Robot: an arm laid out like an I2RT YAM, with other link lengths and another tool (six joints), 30 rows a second.
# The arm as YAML. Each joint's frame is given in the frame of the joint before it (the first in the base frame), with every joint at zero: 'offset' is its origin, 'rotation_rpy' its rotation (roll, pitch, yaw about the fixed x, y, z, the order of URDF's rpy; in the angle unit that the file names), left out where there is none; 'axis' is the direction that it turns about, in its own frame. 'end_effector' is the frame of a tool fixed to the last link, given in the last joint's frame.
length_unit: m
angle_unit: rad
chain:
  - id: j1
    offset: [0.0, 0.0, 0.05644]
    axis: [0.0, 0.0, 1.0]
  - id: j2
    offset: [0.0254, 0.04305, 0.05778]
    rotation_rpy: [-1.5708, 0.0, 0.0]
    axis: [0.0, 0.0, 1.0]
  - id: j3
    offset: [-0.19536, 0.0, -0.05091]
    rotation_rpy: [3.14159, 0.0, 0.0]
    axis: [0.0, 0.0, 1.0]
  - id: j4
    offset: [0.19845, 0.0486, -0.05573]
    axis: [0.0, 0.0, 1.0]
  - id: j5
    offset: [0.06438, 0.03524, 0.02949]
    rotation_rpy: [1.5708, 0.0, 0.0]
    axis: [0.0, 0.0, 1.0]
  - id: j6
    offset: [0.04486, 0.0, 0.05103]
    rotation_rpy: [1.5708, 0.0, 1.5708]
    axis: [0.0, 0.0, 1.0]
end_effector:
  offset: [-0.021, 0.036, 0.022]
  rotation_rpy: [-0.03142, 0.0, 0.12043]
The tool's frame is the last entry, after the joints.
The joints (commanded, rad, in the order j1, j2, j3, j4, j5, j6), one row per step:
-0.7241, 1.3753, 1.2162, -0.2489, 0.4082, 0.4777
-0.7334, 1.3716, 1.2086, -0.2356, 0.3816, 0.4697
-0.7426, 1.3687, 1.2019, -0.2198, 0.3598, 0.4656
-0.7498, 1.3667, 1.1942, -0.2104, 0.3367, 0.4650
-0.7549, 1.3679, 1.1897, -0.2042, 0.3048, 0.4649
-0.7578, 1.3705, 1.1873, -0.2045, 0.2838, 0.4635
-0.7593, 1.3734, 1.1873, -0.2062, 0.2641, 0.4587
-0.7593, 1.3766, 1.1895, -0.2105, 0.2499, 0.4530
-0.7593, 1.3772, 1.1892, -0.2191, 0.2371, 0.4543
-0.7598, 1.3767, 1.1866, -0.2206, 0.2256, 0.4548
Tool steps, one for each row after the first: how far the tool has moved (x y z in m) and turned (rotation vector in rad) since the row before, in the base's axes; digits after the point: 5 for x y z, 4 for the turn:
-0.00059, -0.00080, -0.00003, -0.0015, -0.0071, 0.0181
-0.00043, -0.00130, 0.00043, -0.0035, -0.0110, 0.0124
-0.00032, -0.00035, -0.00075, 0.0036, -0.0081, 0.0144
0.00067, 0.00050, -0.00092, 0.0083, -0.0084, 0.0245
0.00036, 0.00055, -0.00145, 0.0087, -0.0004, 0.0171
0.00051, 0.00074, -0.00103, 0.0064, 0.0021, 0.0185
0.00051, 0.00078, -0.00076, 0.0049, 0.0046, 0.0152
0.00001, 0.00133, -0.00109, 0.0108, 0.0024, 0.0113
0.00007, 0.00090, -0.00075, 0.0060, -0.0009, 0.0099

